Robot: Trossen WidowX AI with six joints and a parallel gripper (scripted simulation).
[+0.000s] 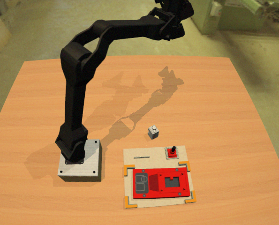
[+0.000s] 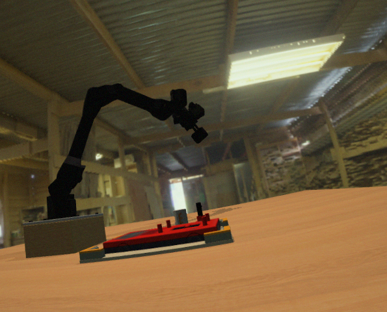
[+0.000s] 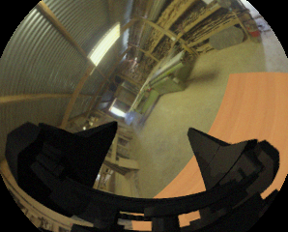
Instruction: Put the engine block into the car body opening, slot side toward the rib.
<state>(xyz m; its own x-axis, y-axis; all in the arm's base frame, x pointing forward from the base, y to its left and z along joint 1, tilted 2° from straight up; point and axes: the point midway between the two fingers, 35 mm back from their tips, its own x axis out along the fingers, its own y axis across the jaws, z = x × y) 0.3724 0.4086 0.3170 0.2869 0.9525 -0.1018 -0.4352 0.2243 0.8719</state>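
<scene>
My gripper tip is now 35 cm above the engine block, 34 cm to the left of it and 10 cm past it.
</scene>
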